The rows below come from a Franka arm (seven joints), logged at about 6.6 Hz.
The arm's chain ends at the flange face. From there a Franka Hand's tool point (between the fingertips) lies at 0.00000 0.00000 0.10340 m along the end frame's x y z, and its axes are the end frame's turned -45 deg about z.
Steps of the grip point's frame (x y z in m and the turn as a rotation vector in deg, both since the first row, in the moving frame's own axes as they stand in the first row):
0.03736, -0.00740, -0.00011, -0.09, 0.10, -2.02
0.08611, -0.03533, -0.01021, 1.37, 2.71, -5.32
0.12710, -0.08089, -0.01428, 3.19, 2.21, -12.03
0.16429, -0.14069, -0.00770, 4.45, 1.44, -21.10
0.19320, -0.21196, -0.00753, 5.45, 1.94, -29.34
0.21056, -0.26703, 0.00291, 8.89, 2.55, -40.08
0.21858, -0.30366, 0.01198, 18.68, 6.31, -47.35
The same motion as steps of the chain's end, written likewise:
0.02094, -0.03163, -0.00011, 0.01, 0.13, -2.02
0.03444, -0.08060, -0.01006, 2.88, 0.95, -5.32
0.03464, -0.14037, -0.01404, 3.82, -0.69, -12.03
0.02181, -0.20901, -0.00736, 4.16, -2.13, -21.10
-0.00663, -0.27860, -0.00701, 5.23, -2.48, -29.34
-0.02763, -0.32704, 0.00420, 8.09, -4.48, -40.08
-0.03408, -0.34758, 0.01770, 17.67, -8.75, -47.35

